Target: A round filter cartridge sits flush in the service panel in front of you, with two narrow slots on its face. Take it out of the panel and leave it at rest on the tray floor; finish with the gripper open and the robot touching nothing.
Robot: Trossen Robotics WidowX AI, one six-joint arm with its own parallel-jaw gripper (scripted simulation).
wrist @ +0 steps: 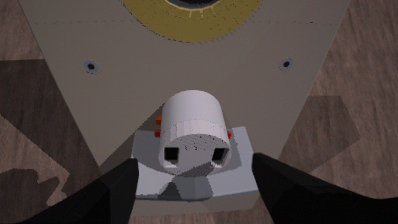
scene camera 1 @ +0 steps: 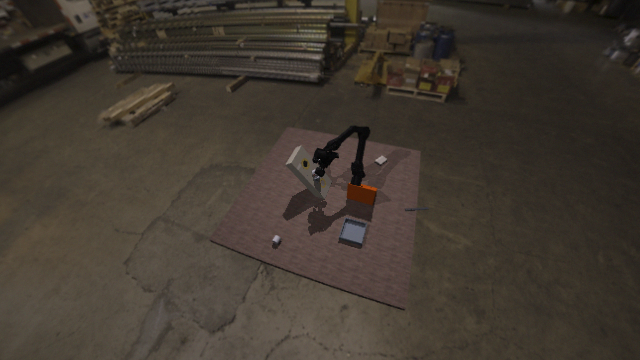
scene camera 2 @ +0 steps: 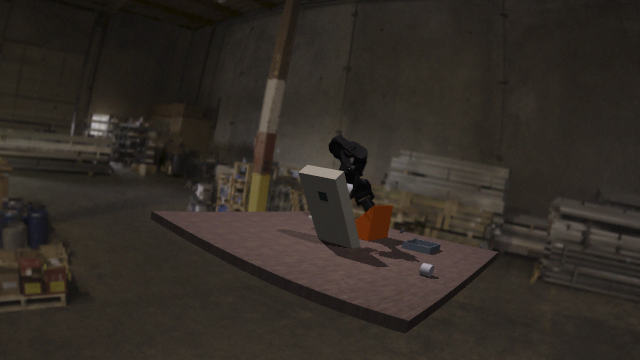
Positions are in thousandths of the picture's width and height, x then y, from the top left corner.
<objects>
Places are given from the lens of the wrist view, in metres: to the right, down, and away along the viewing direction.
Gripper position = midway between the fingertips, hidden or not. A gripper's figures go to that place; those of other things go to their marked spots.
my gripper (wrist: 494, 730): 0.00, 0.03, 0.11
round filter cartridge (wrist: 489, 636): 0.00, 0.02, 0.12
beige service panel (wrist: 290, 324): -0.05, -0.03, 0.13
</objects>
